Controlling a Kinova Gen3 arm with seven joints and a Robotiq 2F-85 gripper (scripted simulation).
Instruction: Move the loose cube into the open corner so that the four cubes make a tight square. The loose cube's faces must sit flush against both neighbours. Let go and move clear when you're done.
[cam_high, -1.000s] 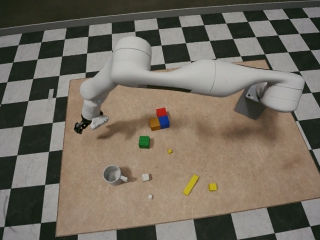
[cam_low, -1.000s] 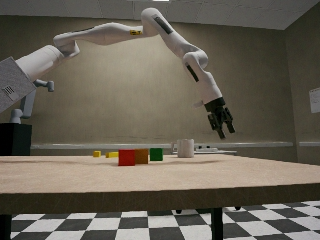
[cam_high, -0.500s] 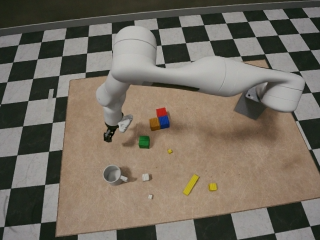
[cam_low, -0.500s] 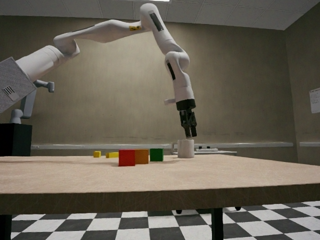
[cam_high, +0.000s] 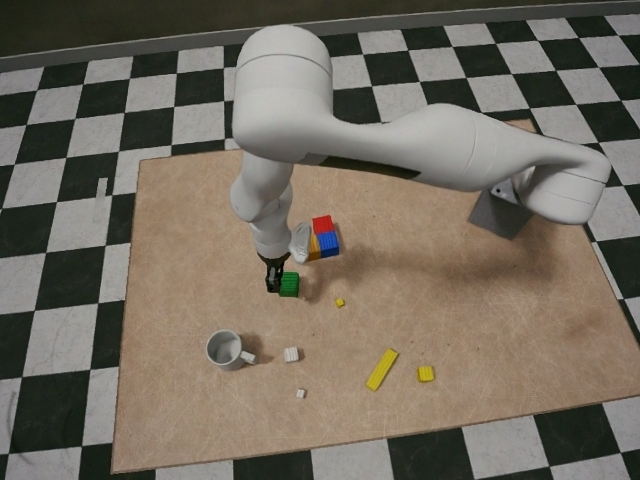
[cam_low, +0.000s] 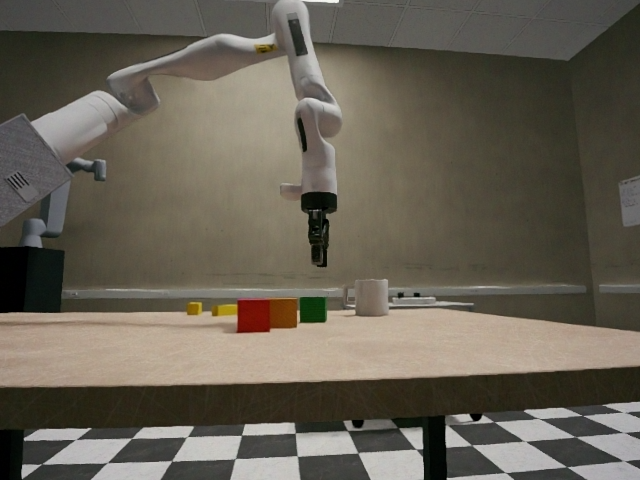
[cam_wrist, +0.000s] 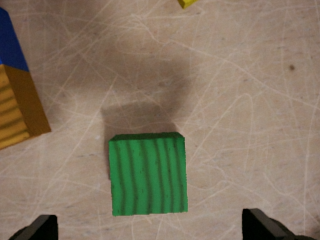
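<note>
Right now the green cube is 10 mm behind my hand and 90 mm below it. From my hand the other things lie so: blue cube (100 mm behind, 130 mm to the right, 90 mm below); then small yellow block (150 mm behind, 30 mm to the left, 110 mm below); then orange cube (50 mm behind, 110 mm to the right, 90 mm below).
</note>
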